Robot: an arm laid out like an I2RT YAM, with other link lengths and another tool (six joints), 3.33 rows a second.
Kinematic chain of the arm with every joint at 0, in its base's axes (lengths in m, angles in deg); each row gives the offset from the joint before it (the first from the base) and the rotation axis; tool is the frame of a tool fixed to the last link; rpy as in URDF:
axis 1: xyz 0 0 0.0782 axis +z
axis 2: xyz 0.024 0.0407 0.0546 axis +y
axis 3: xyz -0.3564 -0.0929 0 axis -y
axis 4: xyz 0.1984 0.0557 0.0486 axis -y
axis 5: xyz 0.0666 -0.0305 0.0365 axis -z
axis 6: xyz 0.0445 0 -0.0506 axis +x
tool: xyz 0.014 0.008 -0.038 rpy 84.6 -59.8 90
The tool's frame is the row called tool.
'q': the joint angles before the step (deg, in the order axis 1, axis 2, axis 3, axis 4, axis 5, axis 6). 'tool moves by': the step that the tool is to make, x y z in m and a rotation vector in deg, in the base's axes. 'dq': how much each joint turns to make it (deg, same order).
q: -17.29, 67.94, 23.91, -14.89, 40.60, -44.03
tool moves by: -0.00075, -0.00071, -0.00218, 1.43, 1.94, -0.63
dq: -1.04, 1.27, -0.04, -1.00, -0.87, 0.04
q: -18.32, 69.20, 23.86, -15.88, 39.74, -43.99
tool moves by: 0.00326, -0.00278, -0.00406, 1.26, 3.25, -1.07
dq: -1.18, 3.22, -0.25, 0.02, -0.17, -0.04
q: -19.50, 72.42, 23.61, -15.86, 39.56, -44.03
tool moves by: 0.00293, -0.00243, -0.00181, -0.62, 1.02, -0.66
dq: -0.45, 1.64, -0.33, 1.39, 0.93, -0.27
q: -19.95, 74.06, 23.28, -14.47, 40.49, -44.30
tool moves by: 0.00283, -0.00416, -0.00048, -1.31, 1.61, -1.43
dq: -1.10, 1.96, 0.01, 1.28, 1.77, -0.58
